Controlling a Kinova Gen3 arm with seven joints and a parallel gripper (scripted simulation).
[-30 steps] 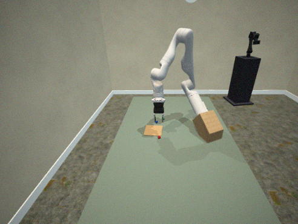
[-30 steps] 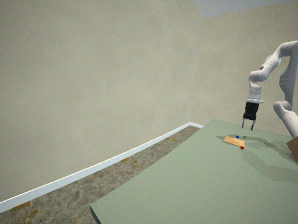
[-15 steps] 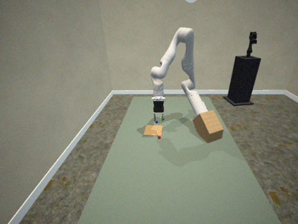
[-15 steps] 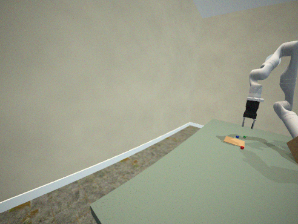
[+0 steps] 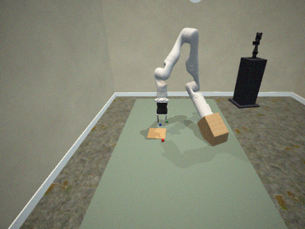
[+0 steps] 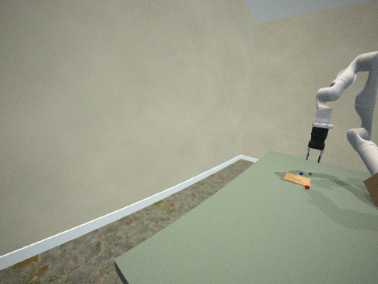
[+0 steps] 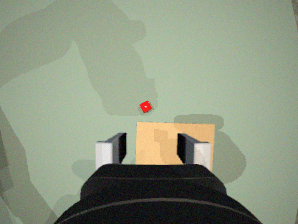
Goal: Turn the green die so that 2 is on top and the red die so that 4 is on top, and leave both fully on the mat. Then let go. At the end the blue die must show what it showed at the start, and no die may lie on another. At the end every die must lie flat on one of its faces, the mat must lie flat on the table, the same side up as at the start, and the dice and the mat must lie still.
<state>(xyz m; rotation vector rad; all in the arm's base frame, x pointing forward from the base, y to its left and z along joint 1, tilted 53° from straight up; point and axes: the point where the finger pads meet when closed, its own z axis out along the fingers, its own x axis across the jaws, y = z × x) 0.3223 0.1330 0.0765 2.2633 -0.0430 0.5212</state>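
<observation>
My hand is 22 cm to the left of the green die, 15 cm above it and 8 cm past it. The rest, counted from my hand: red die 15 cm below, 4 cm to the left; then tan mat 16 cm below, 6 cm to the right, 3 cm ahead; then blue die 18 cm to the right, 15 cm below, 1 cm behind.
</observation>
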